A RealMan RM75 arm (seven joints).
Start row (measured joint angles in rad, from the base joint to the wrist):
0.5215, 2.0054, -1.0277, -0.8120, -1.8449, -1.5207, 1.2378
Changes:
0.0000, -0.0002, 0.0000, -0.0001, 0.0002, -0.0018, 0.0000
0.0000, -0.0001, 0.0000, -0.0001, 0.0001, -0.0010, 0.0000
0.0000, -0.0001, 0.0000, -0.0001, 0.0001, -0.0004, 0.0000
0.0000, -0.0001, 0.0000, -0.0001, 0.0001, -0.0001, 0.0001
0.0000, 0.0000, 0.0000, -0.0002, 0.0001, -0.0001, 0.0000
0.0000, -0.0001, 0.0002, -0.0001, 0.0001, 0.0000, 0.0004
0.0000, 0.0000, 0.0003, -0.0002, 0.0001, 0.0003, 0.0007
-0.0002, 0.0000, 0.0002, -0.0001, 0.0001, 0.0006, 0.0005
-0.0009, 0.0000, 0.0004, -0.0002, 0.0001, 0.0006, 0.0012
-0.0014, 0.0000, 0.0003, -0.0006, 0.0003, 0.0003, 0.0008
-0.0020, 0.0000, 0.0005, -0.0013, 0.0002, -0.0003, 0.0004
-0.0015, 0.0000, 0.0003, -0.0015, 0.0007, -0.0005, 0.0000
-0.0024, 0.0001, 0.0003, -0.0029, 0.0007, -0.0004, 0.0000
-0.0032, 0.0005, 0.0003, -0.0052, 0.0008, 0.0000, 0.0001
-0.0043, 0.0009, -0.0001, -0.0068, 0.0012, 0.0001, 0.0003
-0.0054, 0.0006, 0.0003, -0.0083, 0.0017, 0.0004, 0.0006
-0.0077, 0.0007, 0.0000, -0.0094, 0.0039, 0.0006, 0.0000
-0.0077, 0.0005, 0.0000, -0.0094, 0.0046, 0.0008, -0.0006
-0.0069, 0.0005, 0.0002, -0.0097, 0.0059, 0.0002, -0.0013
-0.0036, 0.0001, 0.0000, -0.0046, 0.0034, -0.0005, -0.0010
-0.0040, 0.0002, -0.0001, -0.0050, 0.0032, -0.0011, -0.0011
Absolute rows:
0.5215, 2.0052, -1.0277, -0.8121, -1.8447, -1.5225, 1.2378
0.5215, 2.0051, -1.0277, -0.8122, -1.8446, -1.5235, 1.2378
0.5215, 2.0050, -1.0277, -0.8123, -1.8445, -1.5239, 1.2378
0.5215, 2.0049, -1.0277, -0.8124, -1.8444, -1.5240, 1.2379
0.5215, 2.0049, -1.0277, -0.8126, -1.8443, -1.5241, 1.2379
0.5215, 2.0048, -1.0275, -0.8127, -1.8442, -1.5241, 1.2383
0.5215, 2.0048, -1.0272, -0.8129, -1.8441, -1.5238, 1.2390
0.5213, 2.0048, -1.0270, -0.8130, -1.8440, -1.5232, 1.2395
0.5204, 2.0048, -1.0266, -0.8132, -1.8439, -1.5226, 1.2407
0.5190, 2.0048, -1.0263, -0.8138, -1.8436, -1.5223, 1.2415
0.5170, 2.0048, -1.0258, -0.8151, -1.8434, -1.5226, 1.2419
0.5155, 2.0048, -1.0255, -0.8166, -1.8427, -1.5231, 1.2419
0.5131, 2.0049, -1.0252, -0.8195, -1.8420, -1.5235, 1.2419
0.5099, 2.0054, -1.0249, -0.8247, -1.8412, -1.5235, 1.2420
0.5056, 2.0063, -1.0250, -0.8315, -1.8400, -1.5234, 1.2423
0.5002, 2.0069, -1.0247, -0.8398, -1.8383, -1.5230, 1.2429
0.4925, 2.0076, -1.0247, -0.8492, -1.8344, -1.5224, 1.2429
0.4848, 2.0081, -1.0247, -0.8586, -1.8298, -1.5216, 1.2423
0.4779, 2.0086, -1.0245, -0.8683, -1.8239, -1.5214, 1.2410
0.4743, 2.0087, -1.0245, -0.8729, -1.8205, -1.5219, 1.2400
0.4703, 2.0089, -1.0246, -0.8779, -1.8173, -1.5230, 1.2389

